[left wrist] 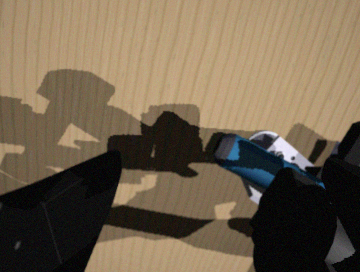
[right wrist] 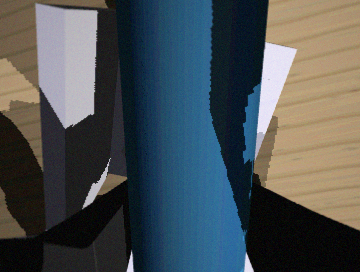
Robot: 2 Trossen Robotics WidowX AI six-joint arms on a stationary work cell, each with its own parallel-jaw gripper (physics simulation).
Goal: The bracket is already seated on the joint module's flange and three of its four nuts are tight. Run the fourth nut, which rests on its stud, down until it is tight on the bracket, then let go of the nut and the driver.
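Places are measured from the left arm's base along level axes (x ahead, y left, z up), in metres.
Pixels of known places: left gripper, fingertip midpoint: (left wrist: 223, 164); right gripper, fingertip midpoint: (right wrist: 184, 186).
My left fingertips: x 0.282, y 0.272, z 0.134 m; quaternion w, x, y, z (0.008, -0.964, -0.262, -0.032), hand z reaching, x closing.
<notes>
For each thing: its top centre in the pictures, then the offset to it from my left fingertips. "*": a spot on its surface instead. Level surfaces: height alone.
- driver's thick blue handle, surface spot: (right wrist: 175, 125) * dx +0.136, dy -0.039, dz -0.133 m
- white-and-dark upright block, surface spot: (right wrist: 80, 65) * dx +0.126, dy -0.064, dz -0.141 m
- white angled piece, surface spot: (right wrist: 277, 75) * dx +0.130, dy -0.004, dz -0.177 m
- wooden table, its level: dz -0.243 m
The driver's thick blue handle (left wrist: 247, 159) (right wrist: 175, 125) shows in both views, with a grey end in the left wrist view. My right gripper (right wrist: 184, 186) is shut on this handle, one black finger on each side. My left gripper (left wrist: 223, 164) is open, with nothing between its fingers; the handle's grey end lies beyond them. A white-and-grey part (left wrist: 295, 154) with small dark spots shows behind the handle; it looks like the bracket on the joint module, partly covered. I cannot make out the fourth nut or the driver's tip.
In the right wrist view a white-and-dark upright block (right wrist: 80, 65) stands left of the handle, and a white angled piece (right wrist: 277, 75) shows to its right. Black arm parts crowd the right edge of the left wrist view. Dark shadows cross the wooden table (left wrist: 175, 50).
</notes>
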